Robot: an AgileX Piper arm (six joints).
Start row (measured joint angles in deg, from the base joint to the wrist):
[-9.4 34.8 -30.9 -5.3 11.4 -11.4]
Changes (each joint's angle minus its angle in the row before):
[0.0 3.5 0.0 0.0 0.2 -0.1]
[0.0 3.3 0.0 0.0 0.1 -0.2]
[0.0 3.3 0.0 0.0 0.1 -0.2]
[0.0 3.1 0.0 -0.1 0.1 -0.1]
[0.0 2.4 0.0 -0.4 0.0 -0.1]
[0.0 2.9 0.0 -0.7 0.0 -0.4]
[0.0 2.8 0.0 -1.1 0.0 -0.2]
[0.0 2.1 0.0 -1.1 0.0 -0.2]
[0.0 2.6 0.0 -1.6 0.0 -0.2]
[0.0 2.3 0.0 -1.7 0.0 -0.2]
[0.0 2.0 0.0 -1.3 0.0 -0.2]
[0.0 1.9 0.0 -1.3 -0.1 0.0]
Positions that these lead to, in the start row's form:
[-9.4 38.3 -30.9 -5.3 11.6 -11.5]
[-9.4 41.6 -30.9 -5.3 11.7 -11.7]
[-9.4 44.9 -30.9 -5.3 11.8 -11.9]
[-9.4 48.0 -30.9 -5.4 11.9 -12.0]
[-9.4 50.4 -30.9 -5.8 11.9 -12.1]
[-9.4 53.3 -30.9 -6.5 11.9 -12.5]
[-9.4 56.1 -30.9 -7.6 11.9 -12.7]
[-9.4 58.2 -30.9 -8.7 11.9 -12.9]
[-9.4 60.8 -30.9 -10.3 11.9 -13.1]
[-9.4 63.1 -30.9 -12.0 11.9 -13.3]
[-9.4 65.1 -30.9 -13.3 11.9 -13.5]
[-9.4 67.0 -30.9 -14.6 11.8 -13.5]

